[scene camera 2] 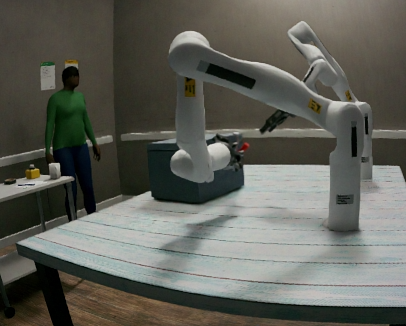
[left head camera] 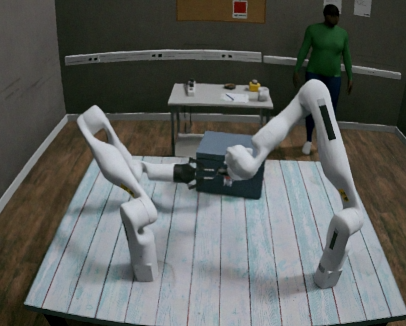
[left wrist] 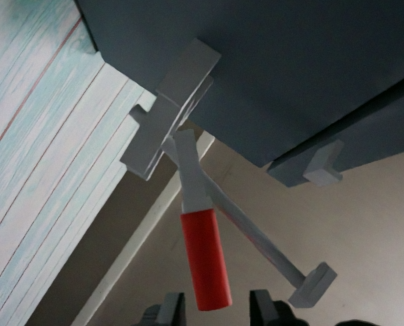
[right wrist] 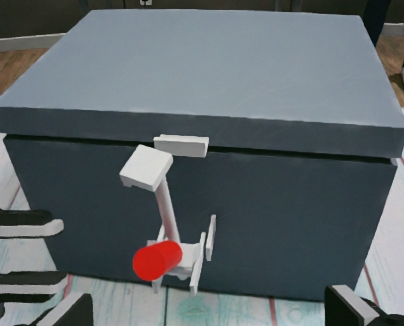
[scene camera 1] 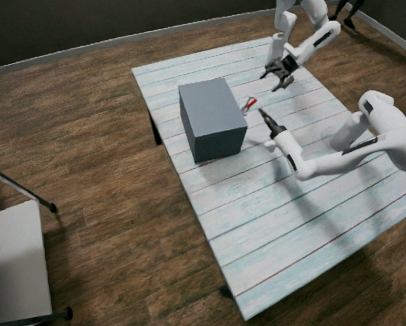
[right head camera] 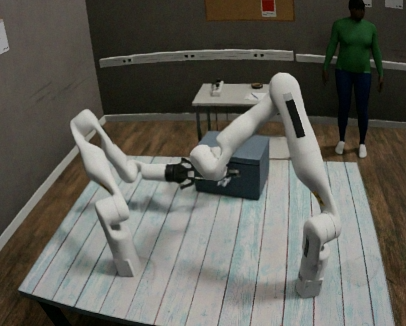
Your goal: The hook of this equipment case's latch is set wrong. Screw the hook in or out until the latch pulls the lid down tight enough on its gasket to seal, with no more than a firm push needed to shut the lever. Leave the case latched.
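Where they show: left gripper, fingertip midpoint: point(scene camera 2: 238, 148) point(left head camera: 213, 174) point(left wrist: 217, 315) point(right wrist: 61, 255) point(scene camera 1: 260, 109); right gripper, fingertip midpoint: point(scene camera 2: 264, 131) point(right wrist: 208, 317) point(scene camera 1: 265, 85); left arm's base, link origin: point(scene camera 2: 343, 225) point(left head camera: 146, 272) point(scene camera 1: 338, 144) point(right head camera: 129, 268); right arm's base, link origin: point(scene camera 2: 362, 177) point(left head camera: 325, 278) point(right head camera: 308, 287).
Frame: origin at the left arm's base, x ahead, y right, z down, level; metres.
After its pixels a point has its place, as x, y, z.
The blue-grey case point(left head camera: 212, 186) {0.479, 0.271, -0.044} point(scene camera 1: 210, 107) {0.581, 0.354, -0.208} point(scene camera 2: 170, 172) {0.609, 0.226, -0.106} point(right wrist: 290, 225) {0.441, 0.422, -0.111} stands with its lid down, a dark gap under the rim. The latch is unhooked: its red lever point(scene camera 1: 251, 103) {0.382, 0.319, -0.173} point(left wrist: 206, 260) {0.378, 0.313, -0.168} point(right wrist: 157, 260) {0.359, 0.322, -0.188} sticks outward. The rod's hook block point(left wrist: 314, 285) {0.398, 0.311, -0.219} point(right wrist: 146, 167) {0.392, 0.321, -0.225} stands out from the front, apart from the lid's keeper point(left wrist: 322, 165) {0.449, 0.324, -0.190} point(right wrist: 181, 146) {0.443, 0.340, -0.198}. My left gripper point(scene camera 1: 261, 110) {0.375, 0.266, -0.179} point(left wrist: 216, 296) {0.375, 0.266, -0.179} point(right wrist: 61, 255) {0.375, 0.266, -0.179} is open beside the latch, the lever's end near its fingers. My right gripper point(scene camera 1: 268, 84) {0.300, 0.344, -0.228} point(right wrist: 210, 306) {0.300, 0.344, -0.228} is open in front of the case, holding nothing, above the lever.
Both grippers are close together by the case front, and the right forearm point(left head camera: 280, 125) {0.083, 0.436, -0.542} hides part of the case in the head views. A side table point(left head camera: 210, 92) with small items stands behind the work table point(left head camera: 200, 280) {-0.040, 0.197, 0.000}. A person point(left head camera: 327, 50) point(scene camera 2: 70, 120) stands beyond.
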